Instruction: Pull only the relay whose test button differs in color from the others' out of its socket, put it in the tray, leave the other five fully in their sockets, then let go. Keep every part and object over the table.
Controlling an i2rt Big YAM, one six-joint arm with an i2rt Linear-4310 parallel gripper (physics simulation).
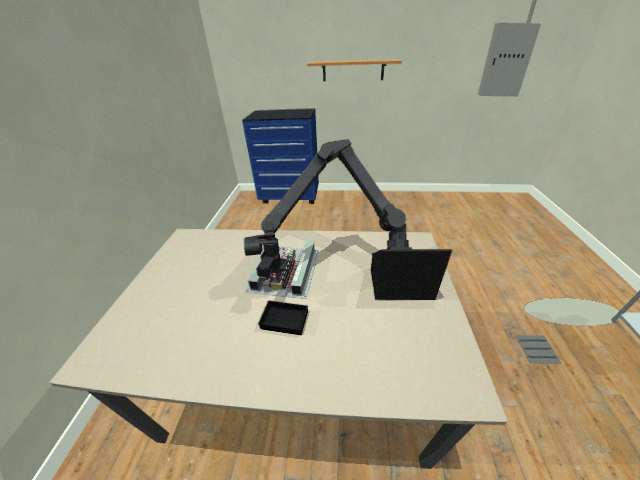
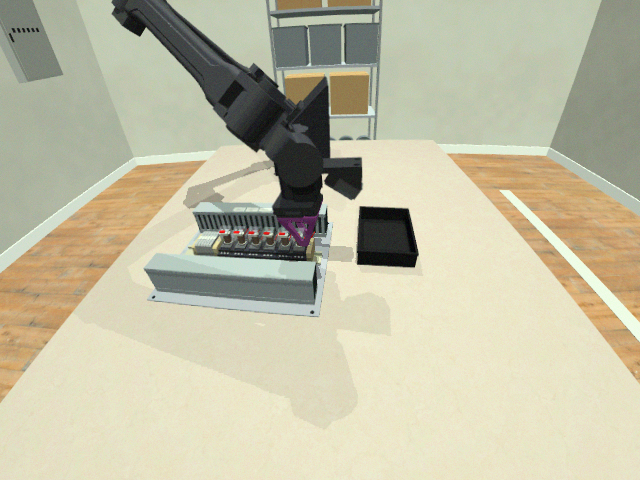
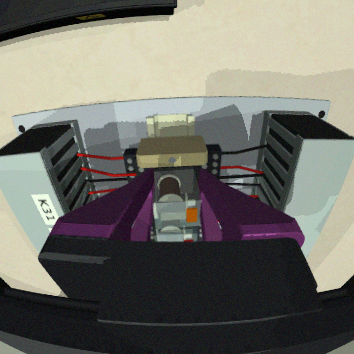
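Seen in the pictures: gripper, between the fingertips: [image 1: 275, 280] [image 2: 305, 241] [image 3: 175, 176]; arm's base, origin of its link: [image 1: 398, 252] [image 2: 291, 119].
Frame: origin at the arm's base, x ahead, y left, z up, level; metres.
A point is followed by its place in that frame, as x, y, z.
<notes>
The relay with an orange test button [image 3: 175, 207] @(0.503, 0.061, -0.085) is at the tray end of the row, beside the beige end block [image 3: 172, 154] @(0.504, 0.080, -0.113) [image 2: 310, 251] @(0.522, 0.077, -0.115). My gripper [image 1: 273, 276] @(0.505, 0.069, -0.104) [image 2: 305, 242] @(0.505, 0.069, -0.104) [image 3: 175, 176] @(0.505, 0.069, -0.104) points down over it, with its purple fingers against both sides of the relay, no gap showing. The fingers hide its base, so how deep it sits cannot be seen. The other relays [image 2: 254, 240] @(0.506, -0.028, -0.098) stand in a row in their sockets and show red buttons. The black tray [image 1: 281, 329] @(0.446, 0.285, -0.134) [image 2: 386, 259] @(0.525, 0.218, -0.137) [image 3: 150, 14] @(0.503, 0.166, -0.151) stands empty beside the panel's end.
Grey wire ducts [image 2: 232, 279] [image 1: 305, 268] run along both sides of the relay row on the base plate [image 2: 232, 308] @(0.624, -0.053, -0.151). Red and black wires lead from the sockets to the ducts. A large black upright panel [image 1: 410, 273] @(-0.026, 0.119, -0.003) stands near the arm's base.
</notes>
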